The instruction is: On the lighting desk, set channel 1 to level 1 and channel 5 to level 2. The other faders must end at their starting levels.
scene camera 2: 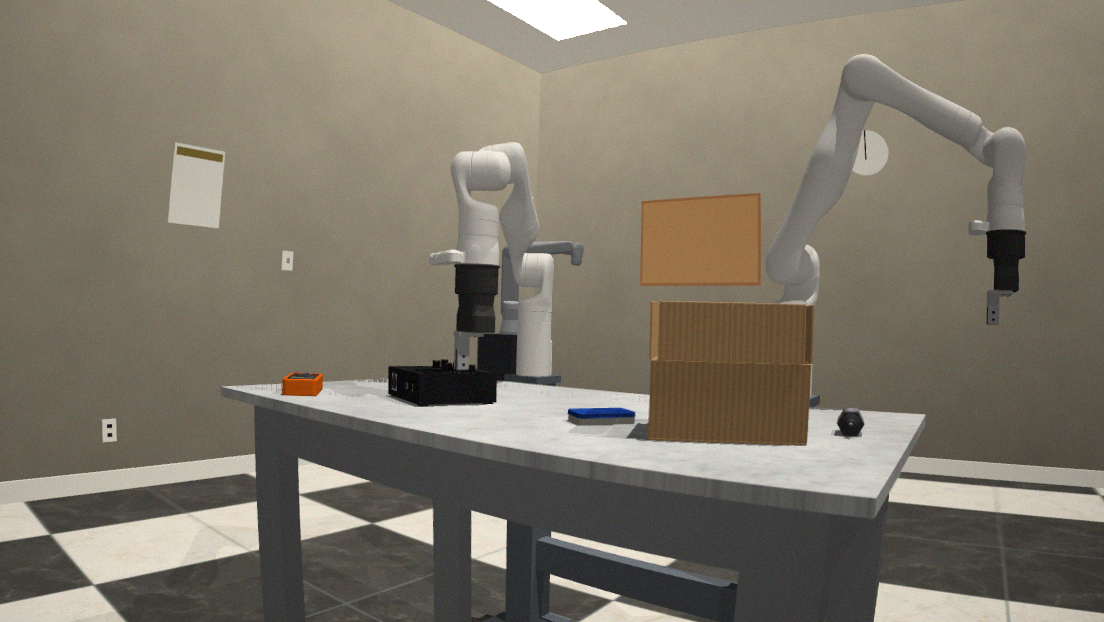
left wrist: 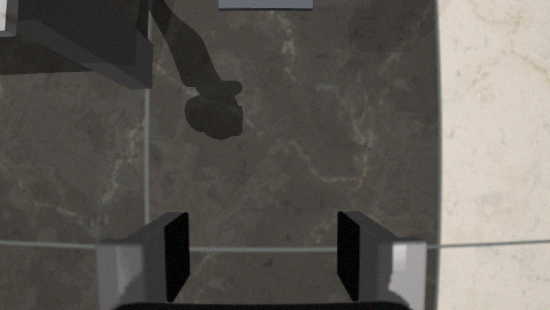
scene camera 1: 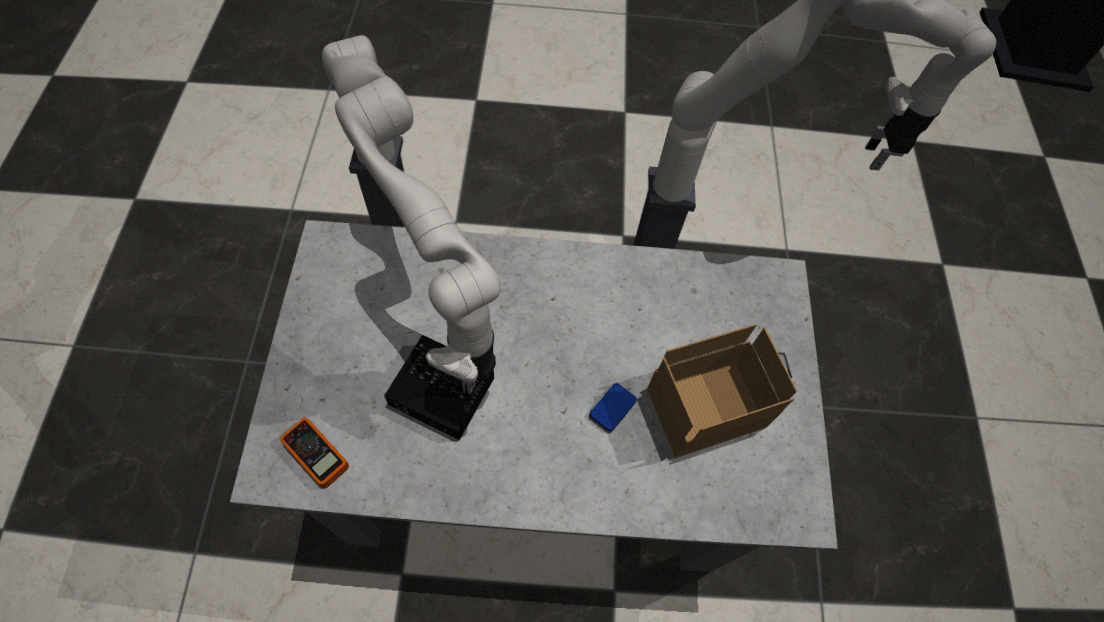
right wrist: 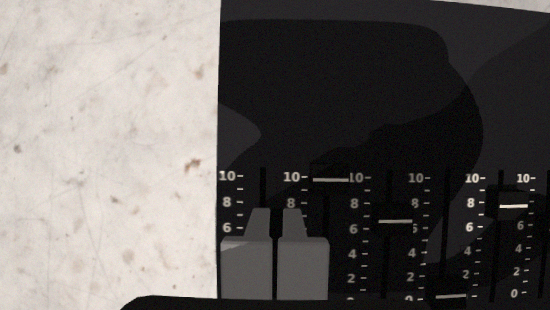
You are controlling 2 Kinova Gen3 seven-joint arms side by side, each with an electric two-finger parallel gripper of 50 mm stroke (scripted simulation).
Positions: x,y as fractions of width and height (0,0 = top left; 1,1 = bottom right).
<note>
In view: my left gripper (left wrist: 0.48,0.79), my right gripper (scene camera 2: 0.42,0.59), a blue block (scene camera 1: 0.55,0.66) and a cardboard box (scene camera 2: 0.63,0.63).
The cardboard box also shows in scene camera 1 (scene camera 1: 0.66,0.63). My right gripper shows as well in the right wrist view (right wrist: 0.50,0.77). The left wrist view does not show the blue block: it is out of frame. The right wrist view misses the blue block: it is out of frame.
</note>
